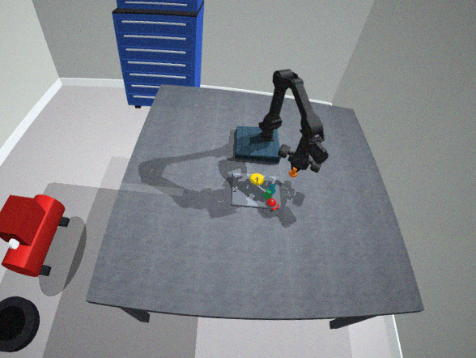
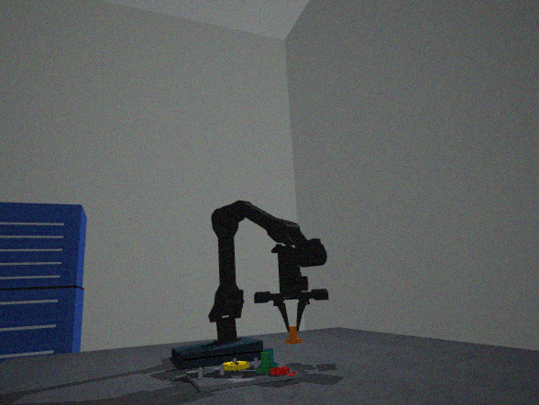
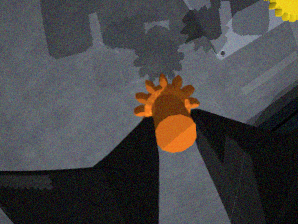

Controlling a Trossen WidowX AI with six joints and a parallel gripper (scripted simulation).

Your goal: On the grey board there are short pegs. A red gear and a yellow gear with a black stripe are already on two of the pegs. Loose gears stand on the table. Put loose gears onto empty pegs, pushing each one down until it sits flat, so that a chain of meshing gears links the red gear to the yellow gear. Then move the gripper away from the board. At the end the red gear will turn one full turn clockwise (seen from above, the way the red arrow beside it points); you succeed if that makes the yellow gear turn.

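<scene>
The teal gear is 11 cm to the right of my gripper tip, 6 cm ahead of it and 5 cm below it. Round my gripper tip: yellow gear (16 cm to the right, 6 cm below, 1 cm behind); orange gear (1 cm below); green gear (13 cm to the right, 8 cm ahead, 5 cm below).
</scene>
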